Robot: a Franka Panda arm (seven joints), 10 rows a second.
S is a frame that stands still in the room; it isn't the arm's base.
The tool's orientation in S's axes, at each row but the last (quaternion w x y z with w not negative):
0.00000, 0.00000, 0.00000, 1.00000
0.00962, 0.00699, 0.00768, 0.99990
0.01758, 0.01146, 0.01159, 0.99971
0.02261, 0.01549, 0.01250, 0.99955
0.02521, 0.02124, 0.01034, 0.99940
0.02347, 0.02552, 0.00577, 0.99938
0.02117, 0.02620, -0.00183, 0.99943
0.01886, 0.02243, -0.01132, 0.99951
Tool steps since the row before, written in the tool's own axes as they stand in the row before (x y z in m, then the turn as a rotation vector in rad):
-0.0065, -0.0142, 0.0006, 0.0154, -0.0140, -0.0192
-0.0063, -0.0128, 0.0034, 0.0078, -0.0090, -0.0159
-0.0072, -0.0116, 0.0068, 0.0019, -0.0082, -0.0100
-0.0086, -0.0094, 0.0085, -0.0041, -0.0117, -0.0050
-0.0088, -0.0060, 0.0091, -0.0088, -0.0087, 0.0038
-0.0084, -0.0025, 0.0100, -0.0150, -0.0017, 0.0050
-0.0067, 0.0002, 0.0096, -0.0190, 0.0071, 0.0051
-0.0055, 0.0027, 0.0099, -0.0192, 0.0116, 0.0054
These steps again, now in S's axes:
0.0065, 0.0142, 0.0006, -0.0154, 0.0140, -0.0192
0.0066, 0.0127, 0.0031, -0.0079, 0.0089, -0.0159
0.0078, 0.0115, 0.0064, -0.0018, 0.0080, -0.0101
0.0093, 0.0092, 0.0080, 0.0045, 0.0114, -0.0054
0.0095, 0.0057, 0.0086, 0.0094, 0.0083, 0.0032
0.0090, 0.0022, 0.0095, 0.0153, 0.0010, 0.0042
0.0072, -0.0005, 0.0092, 0.0189, -0.0079, 0.0041
0.0058, -0.0031, 0.0096, 0.0190, -0.0124, 0.0043

